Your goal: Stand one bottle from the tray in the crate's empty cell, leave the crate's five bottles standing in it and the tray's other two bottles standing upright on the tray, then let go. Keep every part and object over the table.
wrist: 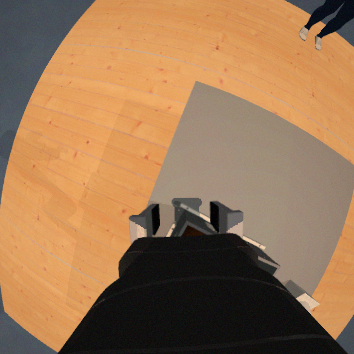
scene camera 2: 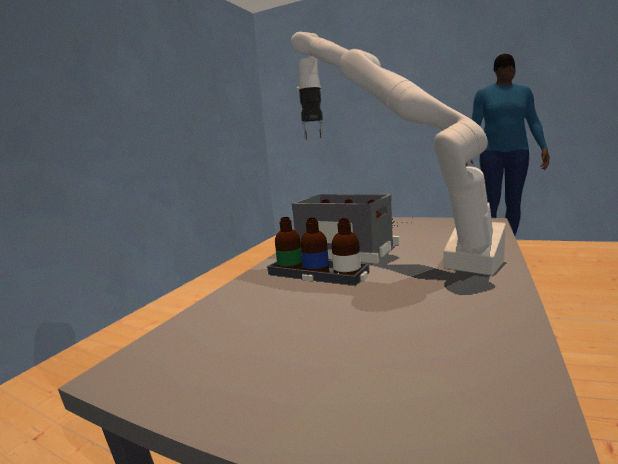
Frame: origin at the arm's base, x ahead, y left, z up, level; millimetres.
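Seen in the pictures: gripper, fingertip midpoint: (wrist: 184, 213) (scene camera 2: 313, 138); arm's base at its link origin: (scene camera 2: 474, 237).
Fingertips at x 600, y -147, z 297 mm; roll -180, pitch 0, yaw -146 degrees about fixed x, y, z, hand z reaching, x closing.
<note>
Pixels of each thing's middle, then the offset from my fingertips to it. "spot": a spot on its surface instead. Level surfaces: height alone.
- low dark tray at a spot on its surface: (scene camera 2: 285, 273) spot: dx -139, dy +409, dz -368 mm
- green-banded bottle at the middle of its body: (scene camera 2: 287, 243) dx -120, dy +361, dz -295 mm
- blue-banded bottle at the middle of its body: (scene camera 2: 314, 245) dx -207, dy +354, dz -295 mm
- white-banded bottle at the middle of its body: (scene camera 2: 345, 247) dx -302, dy +344, dz -295 mm
- grey crate at the middle of its body: (wrist: 211, 263) (scene camera 2: 343, 224) dx -175, dy +126, dz -290 mm
- table at its surface level: dz -378 mm
Three brown bottles stand upright in a row on the low dark tray (scene camera 2: 285, 273) in scene camera 2: a green-banded bottle (scene camera 2: 288, 245), a blue-banded bottle (scene camera 2: 314, 247) and a white-banded bottle (scene camera 2: 345, 249). Behind the tray stands the grey crate (scene camera 2: 381, 227); a few dark bottle tops show above its rim, and its cells are hidden. In the wrist view part of the crate (wrist: 267, 262) shows beside the black gripper body, which hides much of it. My gripper (scene camera 2: 313, 136) (wrist: 184, 213) is open and empty, pointing down high above the crate and tray.
The robot's base (scene camera 2: 472, 260) stands on the table (scene camera 2: 320, 360) to the right of the crate and tray. Pale brackets sit around the crate and tray edges. A person (scene camera 2: 505, 117) stands beyond the far end of the table. The wrist view shows a table corner and the wooden floor.
</note>
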